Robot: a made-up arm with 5 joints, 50 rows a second.
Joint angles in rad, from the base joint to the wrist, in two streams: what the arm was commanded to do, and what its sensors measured. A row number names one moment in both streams.
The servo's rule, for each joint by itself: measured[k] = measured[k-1] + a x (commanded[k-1-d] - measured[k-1]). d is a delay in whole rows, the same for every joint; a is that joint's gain. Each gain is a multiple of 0.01, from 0.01 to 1. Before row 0 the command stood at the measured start. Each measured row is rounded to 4 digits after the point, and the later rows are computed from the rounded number. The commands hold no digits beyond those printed.
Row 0, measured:
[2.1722, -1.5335, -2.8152, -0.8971, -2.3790]
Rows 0 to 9, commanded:
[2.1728, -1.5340, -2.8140, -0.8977, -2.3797]
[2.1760, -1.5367, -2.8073, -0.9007, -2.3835]
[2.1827, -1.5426, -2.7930, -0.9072, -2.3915]
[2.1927, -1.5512, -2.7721, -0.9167, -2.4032]
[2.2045, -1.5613, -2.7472, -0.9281, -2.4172]
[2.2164, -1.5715, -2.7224, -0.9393, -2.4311]
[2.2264, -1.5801, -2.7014, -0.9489, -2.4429]
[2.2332, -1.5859, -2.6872, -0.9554, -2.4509]
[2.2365, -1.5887, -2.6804, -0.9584, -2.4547]
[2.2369, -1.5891, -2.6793, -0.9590, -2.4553]
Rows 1 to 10, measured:
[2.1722, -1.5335, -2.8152, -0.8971, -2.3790]
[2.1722, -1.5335, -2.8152, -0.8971, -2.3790]
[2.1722, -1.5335, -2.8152, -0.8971, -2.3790]
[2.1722, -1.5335, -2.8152, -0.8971, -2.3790]
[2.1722, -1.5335, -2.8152, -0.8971, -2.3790]
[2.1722, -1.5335, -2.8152, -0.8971, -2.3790]
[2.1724, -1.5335, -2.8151, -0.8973, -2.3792]
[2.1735, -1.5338, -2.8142, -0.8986, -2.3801]
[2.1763, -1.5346, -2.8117, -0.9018, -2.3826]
[2.1812, -1.5361, -2.8069, -0.9073, -2.3871]
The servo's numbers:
d 6
a 0.30 0.09 0.12 0.37 0.22

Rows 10 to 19, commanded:
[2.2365, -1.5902, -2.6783, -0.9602, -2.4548]
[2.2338, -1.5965, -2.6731, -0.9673, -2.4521]
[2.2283, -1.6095, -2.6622, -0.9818, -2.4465]
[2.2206, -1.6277, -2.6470, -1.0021, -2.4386]
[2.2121, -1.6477, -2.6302, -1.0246, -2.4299]
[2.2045, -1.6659, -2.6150, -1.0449, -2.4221]
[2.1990, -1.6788, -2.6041, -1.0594, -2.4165]
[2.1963, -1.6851, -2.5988, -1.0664, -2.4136]
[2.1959, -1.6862, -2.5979, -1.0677, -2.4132]
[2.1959, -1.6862, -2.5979, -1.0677, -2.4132]
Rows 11 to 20, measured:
[2.1882, -1.5384, -2.7997, -0.9150, -2.3937]
[2.1967, -1.5414, -2.7904, -0.9240, -2.4019]
[2.2056, -1.5449, -2.7797, -0.9332, -2.4109]
[2.2139, -1.5486, -2.7686, -0.9414, -2.4197]
[2.2207, -1.5522, -2.7580, -0.9477, -2.4274]
[2.2256, -1.5555, -2.7486, -0.9519, -2.4335]
[2.2289, -1.5586, -2.7402, -0.9550, -2.4382]
[2.2304, -1.5620, -2.7321, -0.9596, -2.4413]
[2.2298, -1.5663, -2.7237, -0.9678, -2.4424]
[2.2270, -1.5718, -2.7145, -0.9805, -2.4416]

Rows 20 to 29, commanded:
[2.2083, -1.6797, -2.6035, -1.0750, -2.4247]
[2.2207, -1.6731, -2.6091, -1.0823, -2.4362]
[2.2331, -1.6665, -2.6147, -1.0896, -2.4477]
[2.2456, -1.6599, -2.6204, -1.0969, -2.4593]
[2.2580, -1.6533, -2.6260, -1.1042, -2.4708]
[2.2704, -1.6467, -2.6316, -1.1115, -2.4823]
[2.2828, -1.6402, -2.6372, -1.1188, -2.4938]
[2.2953, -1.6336, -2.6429, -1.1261, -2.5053]
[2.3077, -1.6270, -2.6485, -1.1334, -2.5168]
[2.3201, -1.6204, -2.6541, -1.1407, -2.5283]
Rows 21 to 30, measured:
[2.2225, -1.5786, -2.7044, -0.9968, -2.4390]
[2.2171, -1.5865, -2.6937, -1.0146, -2.4353]
[2.2117, -1.5948, -2.6829, -1.0312, -2.4312]
[2.2071, -1.6029, -2.6728, -1.0442, -2.4273]
[2.2037, -1.6104, -2.6638, -1.0529, -2.4242]
[2.2014, -1.6172, -2.6559, -1.0584, -2.4218]
[2.2035, -1.6228, -2.6496, -1.0645, -2.4224]
[2.2087, -1.6273, -2.6447, -1.0711, -2.4254]
[2.2160, -1.6308, -2.6411, -1.0779, -2.4303]
[2.2249, -1.6334, -2.6386, -1.0849, -2.4367]

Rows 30 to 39, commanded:
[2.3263, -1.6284, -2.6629, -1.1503, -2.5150]
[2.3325, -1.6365, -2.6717, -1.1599, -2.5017]
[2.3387, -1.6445, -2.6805, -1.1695, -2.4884]
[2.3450, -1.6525, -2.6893, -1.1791, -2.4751]
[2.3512, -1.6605, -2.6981, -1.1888, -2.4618]
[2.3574, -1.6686, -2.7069, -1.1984, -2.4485]
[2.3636, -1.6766, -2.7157, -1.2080, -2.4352]
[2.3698, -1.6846, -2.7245, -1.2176, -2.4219]
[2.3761, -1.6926, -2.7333, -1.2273, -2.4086]
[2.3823, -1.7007, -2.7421, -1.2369, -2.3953]
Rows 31 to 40, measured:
[2.2348, -1.6352, -2.6371, -1.0920, -2.4442]
[2.2455, -1.6362, -2.6364, -1.0992, -2.4526]
[2.2567, -1.6366, -2.6365, -1.1065, -2.4617]
[2.2683, -1.6363, -2.6373, -1.1138, -2.4713]
[2.2801, -1.6355, -2.6386, -1.1211, -2.4813]
[2.2921, -1.6341, -2.6405, -1.1284, -2.4916]
[2.3024, -1.6336, -2.6432, -1.1365, -2.4967]
[2.3114, -1.6339, -2.6466, -1.1452, -2.4978]
[2.3196, -1.6349, -2.6507, -1.1542, -2.4957]
[2.3272, -1.6365, -2.6553, -1.1634, -2.4912]

